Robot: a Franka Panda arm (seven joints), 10 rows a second.
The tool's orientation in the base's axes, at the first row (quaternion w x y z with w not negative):
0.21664 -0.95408 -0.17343 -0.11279
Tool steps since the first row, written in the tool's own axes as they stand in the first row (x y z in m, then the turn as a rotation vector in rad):
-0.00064 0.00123 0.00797 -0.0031 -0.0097 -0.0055
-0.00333 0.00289 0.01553 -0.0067 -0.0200 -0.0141
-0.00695 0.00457 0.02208 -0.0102 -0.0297 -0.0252
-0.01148 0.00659 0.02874 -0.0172 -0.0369 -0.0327
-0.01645 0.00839 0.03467 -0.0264 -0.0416 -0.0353
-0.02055 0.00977 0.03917 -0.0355 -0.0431 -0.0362
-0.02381 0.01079 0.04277 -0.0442 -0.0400 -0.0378
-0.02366 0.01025 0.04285 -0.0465 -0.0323 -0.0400
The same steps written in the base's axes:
0.00100 0.00239 -0.00767 -0.0073 0.0048 0.0076
0.00023 0.00364 -0.01573 -0.0157 0.0086 0.0180
-0.00153 0.00416 -0.02317 -0.0241 0.0108 0.0303
-0.00397 0.00419 -0.03111 -0.0343 0.0116 0.0376
-0.00700 0.00395 -0.03845 -0.0449 0.0118 0.0390
-0.00959 0.00366 -0.04412 -0.0539 0.0101 0.0377
-0.01168 0.00351 -0.04862 -0.0609 0.0043 0.0354
-0.01174 0.00404 -0.04844 -0.0604 -0.0039 0.0338

